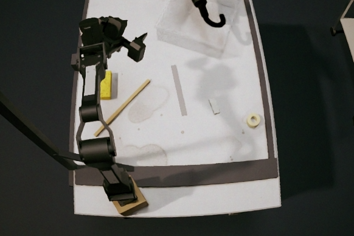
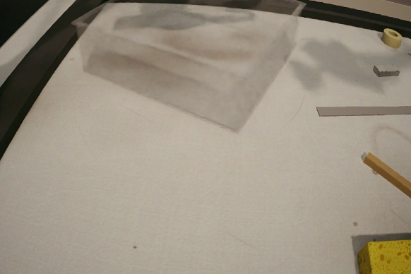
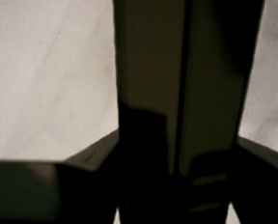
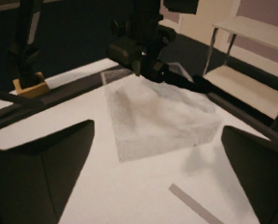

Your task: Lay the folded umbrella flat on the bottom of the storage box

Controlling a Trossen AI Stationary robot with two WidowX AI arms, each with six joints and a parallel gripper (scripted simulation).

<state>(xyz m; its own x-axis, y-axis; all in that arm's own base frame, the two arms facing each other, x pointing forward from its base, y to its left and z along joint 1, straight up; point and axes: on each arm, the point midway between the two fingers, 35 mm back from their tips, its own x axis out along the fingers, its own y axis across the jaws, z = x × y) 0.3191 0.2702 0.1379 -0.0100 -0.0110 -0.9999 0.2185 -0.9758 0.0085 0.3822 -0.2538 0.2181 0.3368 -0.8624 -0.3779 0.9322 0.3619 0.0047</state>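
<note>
The clear storage box is 20 mm ahead of my left hand, 30 mm to the right of it and 140 mm below it. Round my left hand: small white block (50 mm ahead, 410 mm to the right, 180 mm below); folded black umbrella (20 mm ahead, 10 mm to the right, 20 mm below); grey strip (80 mm behind, 330 mm to the right, 190 mm below).
</note>
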